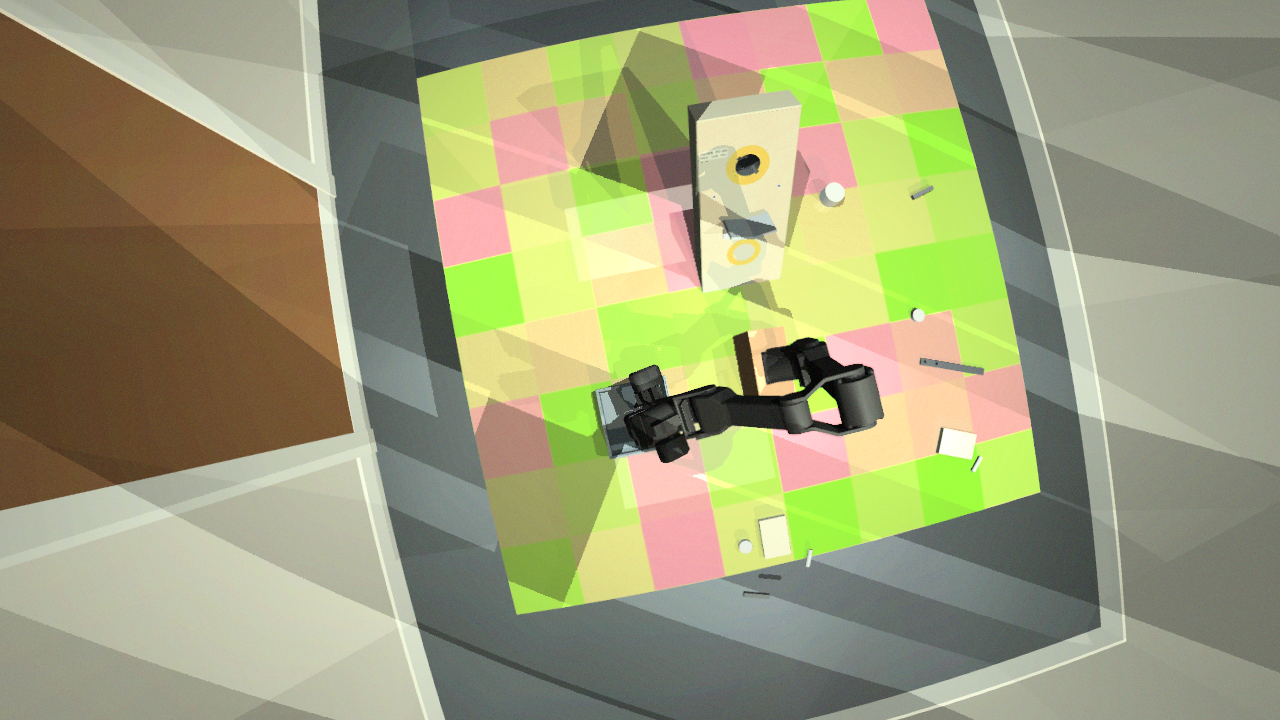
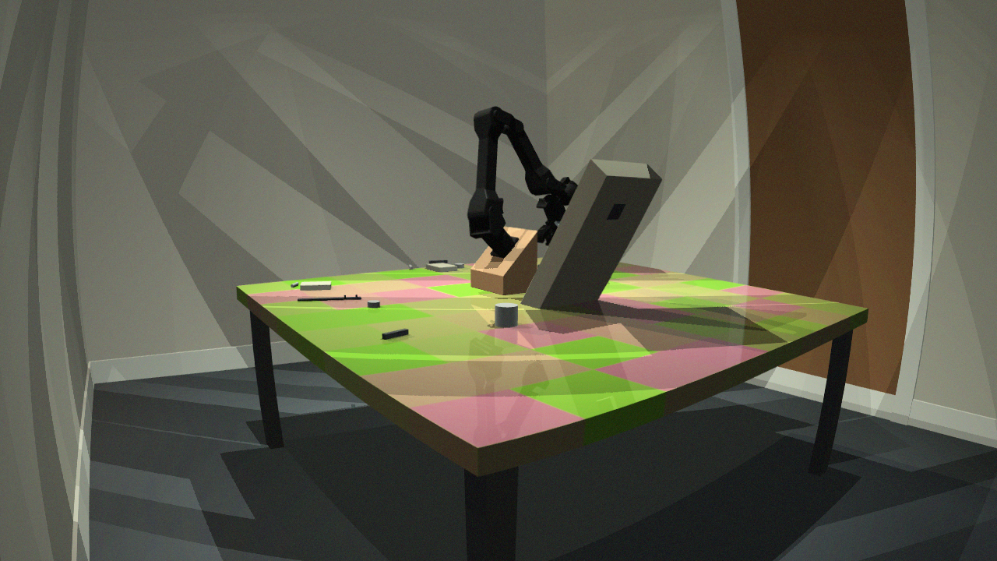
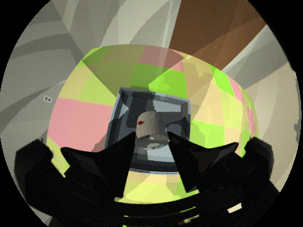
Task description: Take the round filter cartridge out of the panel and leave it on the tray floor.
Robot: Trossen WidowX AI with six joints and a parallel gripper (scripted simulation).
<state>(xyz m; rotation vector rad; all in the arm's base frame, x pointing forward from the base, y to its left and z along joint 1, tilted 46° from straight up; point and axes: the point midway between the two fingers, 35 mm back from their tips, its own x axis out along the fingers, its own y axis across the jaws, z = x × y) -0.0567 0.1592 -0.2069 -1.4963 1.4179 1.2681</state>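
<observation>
Now: the round grey filter cartridge right at my gripper tip. From my gripper tip the other things lie so: grey square tray: 10 mm to the left, 40 mm below; beige service panel: 390 mm ahead, 260 mm to the right, 120 mm above.
</observation>
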